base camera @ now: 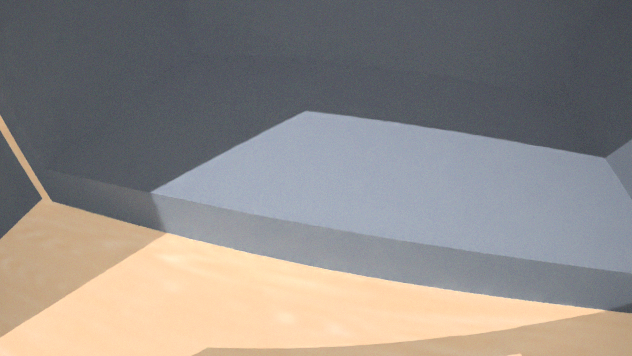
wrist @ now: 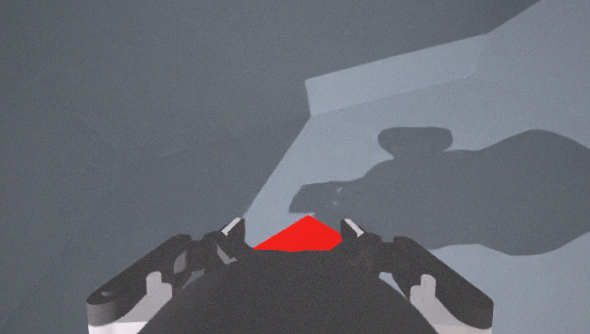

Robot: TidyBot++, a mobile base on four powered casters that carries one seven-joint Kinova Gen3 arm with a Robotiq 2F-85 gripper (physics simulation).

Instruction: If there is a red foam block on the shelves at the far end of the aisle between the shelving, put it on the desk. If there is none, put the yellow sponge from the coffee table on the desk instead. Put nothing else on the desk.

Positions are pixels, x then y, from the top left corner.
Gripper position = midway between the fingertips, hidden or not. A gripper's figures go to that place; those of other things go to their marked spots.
My gripper (wrist: 292,229): 16 cm from the lens. A red foam block (wrist: 308,233): 16 cm from the lens.
